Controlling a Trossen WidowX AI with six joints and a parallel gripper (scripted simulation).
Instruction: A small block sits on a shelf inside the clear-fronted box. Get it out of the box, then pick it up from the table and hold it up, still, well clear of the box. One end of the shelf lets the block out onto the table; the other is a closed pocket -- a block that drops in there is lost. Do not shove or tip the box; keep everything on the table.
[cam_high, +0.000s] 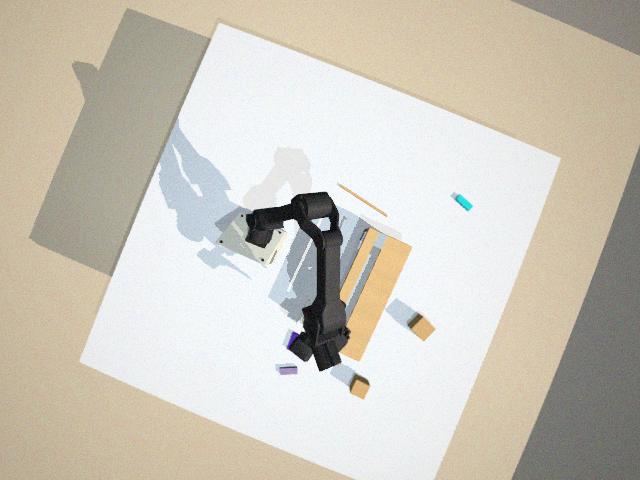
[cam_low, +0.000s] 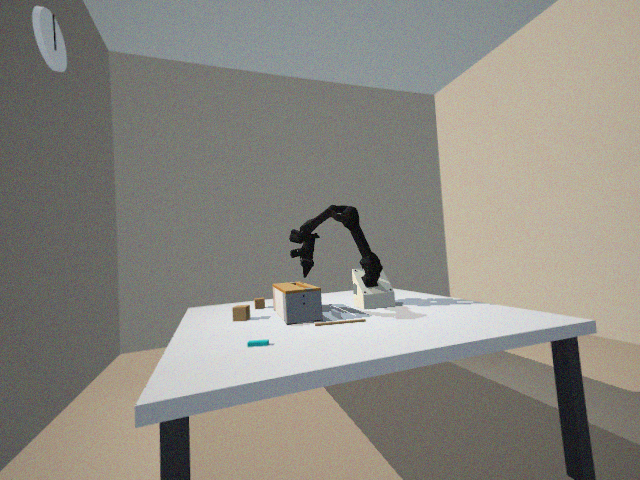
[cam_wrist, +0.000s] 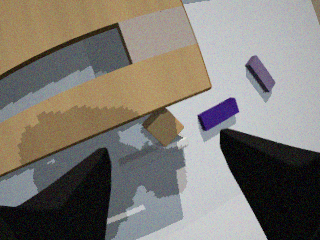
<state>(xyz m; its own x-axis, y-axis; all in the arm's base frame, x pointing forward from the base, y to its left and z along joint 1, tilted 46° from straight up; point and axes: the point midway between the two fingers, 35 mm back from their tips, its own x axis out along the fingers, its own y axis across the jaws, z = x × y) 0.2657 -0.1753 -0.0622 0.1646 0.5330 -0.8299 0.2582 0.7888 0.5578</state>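
Now: gripper tip 140 mm above the tan block, 30 mm to the left of it and 30 mm past it. Also, from my gripper tip: purple block (150 mm below, 110 mm to the right, 50 mm behind); then box (140 mm to the left, 100 mm below, 50 mm ahead); then thin wooden stick (420 mm to the left, 160 mm below, 10 mm behind).
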